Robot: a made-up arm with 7 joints.
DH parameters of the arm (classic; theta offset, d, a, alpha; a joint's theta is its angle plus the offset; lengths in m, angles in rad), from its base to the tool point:
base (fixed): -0.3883 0 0.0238 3.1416
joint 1: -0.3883 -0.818 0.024 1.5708
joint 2: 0 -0.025 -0.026 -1.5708
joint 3: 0 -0.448 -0.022 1.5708
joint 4: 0 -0.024 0.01 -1.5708
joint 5: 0 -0.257 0.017 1.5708
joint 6: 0 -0.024 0.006 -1.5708
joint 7: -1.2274 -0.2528 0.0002 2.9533
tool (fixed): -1.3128 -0.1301 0 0
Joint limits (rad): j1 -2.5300..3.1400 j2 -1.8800..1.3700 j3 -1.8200..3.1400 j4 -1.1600..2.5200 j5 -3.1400..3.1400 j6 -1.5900..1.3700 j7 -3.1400..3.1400
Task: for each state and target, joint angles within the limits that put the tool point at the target. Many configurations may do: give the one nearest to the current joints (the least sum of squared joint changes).
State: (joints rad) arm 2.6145 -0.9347 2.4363 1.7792 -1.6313 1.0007 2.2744
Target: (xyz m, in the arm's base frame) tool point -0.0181 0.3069 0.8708
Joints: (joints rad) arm 2.3334 -0.8897 2.2873 2.1980 -1.5051 1.0282 2.2467
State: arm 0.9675 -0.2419 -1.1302 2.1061 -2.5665 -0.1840 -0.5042
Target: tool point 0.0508 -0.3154 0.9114
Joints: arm 1.7094 0.3874 -0.4152 2.2409 -2.5212 -0.4015 -0.5579
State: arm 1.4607 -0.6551 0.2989 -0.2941 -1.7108 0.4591 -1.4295
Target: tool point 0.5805 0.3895 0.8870
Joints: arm 2.2366 -1.0756 0.4907 -0.9428 -1.8806 0.6740 -1.4112
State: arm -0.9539 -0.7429 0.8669 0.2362 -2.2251 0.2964 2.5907
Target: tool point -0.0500 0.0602 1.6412
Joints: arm -1.4910 0.1266 1.0822 -0.2777 -2.2163 0.2001 2.5644
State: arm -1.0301 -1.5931 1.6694 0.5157 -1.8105 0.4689 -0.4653
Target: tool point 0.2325 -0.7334 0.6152
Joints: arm -1.6269 -1.8298 1.7584 0.4082 -1.8200 0.2055 -0.4712
